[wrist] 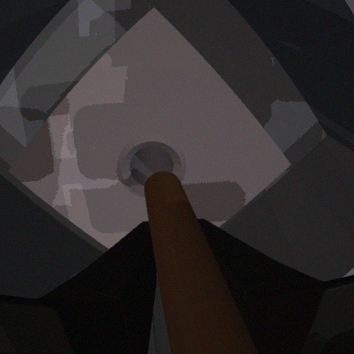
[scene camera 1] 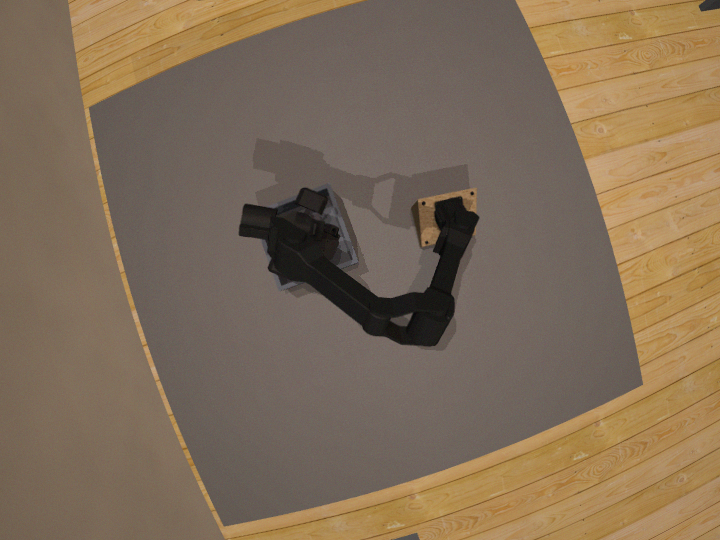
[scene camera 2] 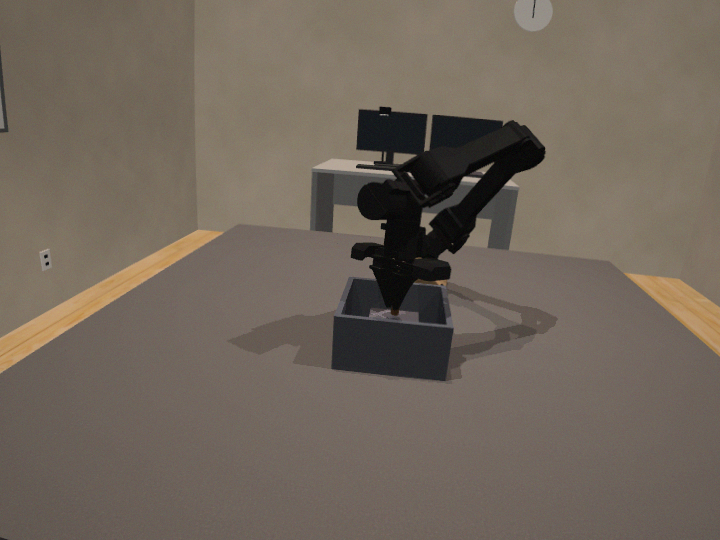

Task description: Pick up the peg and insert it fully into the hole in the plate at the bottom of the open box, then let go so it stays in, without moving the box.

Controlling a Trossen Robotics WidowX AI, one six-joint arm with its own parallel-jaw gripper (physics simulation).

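Places are measured from the arm's base along level axes (x back, y left, z down), in metres.
Pixels of known places: gripper, fingertip midpoint: (wrist: 173, 231) (scene camera 2: 392, 308); arm's base, link origin: (scene camera 1: 449, 210).
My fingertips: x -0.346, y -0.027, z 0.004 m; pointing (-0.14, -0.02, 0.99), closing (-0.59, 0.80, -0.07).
Note:
For each thing: its top centre in the pictures, then the offset to it from my fingertips. Level surfaces: height alone.
- brown cylindrical peg, top centre: (scene camera 2: 400, 271) dx +0.011, dy +0.007, dz -0.066 m
- dark blue-grey box, top centre: (wrist: 157, 221) (scene camera 2: 395, 299) (scene camera 1: 303, 236) dx +0.014, dy +0.003, dz -0.012 m
- light plate, top centre: (wrist: 151, 169) (scene camera 2: 393, 318) dx +0.014, dy +0.003, dz +0.025 m
- grey table top, surface height: dz +0.086 m
A brown cylindrical peg (scene camera 2: 394, 312) (wrist: 182, 240) is held between the fingertips of my gripper (scene camera 2: 395, 305) (wrist: 173, 231), which is shut on it inside the open box. The dark blue-grey box (scene camera 1: 344, 229) (scene camera 2: 390, 347) stands on the table under my gripper. The light plate (scene camera 2: 410, 316) (wrist: 200, 110) lies at the box's bottom. In the wrist view the round hole (wrist: 151, 155) shows in the plate, and the peg's lower end overlaps the hole's near edge. Whether the tip has entered the hole cannot be told. In scene camera 1 the arm hides the peg and the fingertips.
The box's walls stand close around the fingers on all sides. The arm's base is on a wooden board (scene camera 1: 427, 229) to the right of the box in scene camera 1. The grey table top (scene camera 1: 348, 418) (scene camera 2: 290, 441) carries both. A desk with two monitors (scene camera 2: 391, 132) stands in the background.

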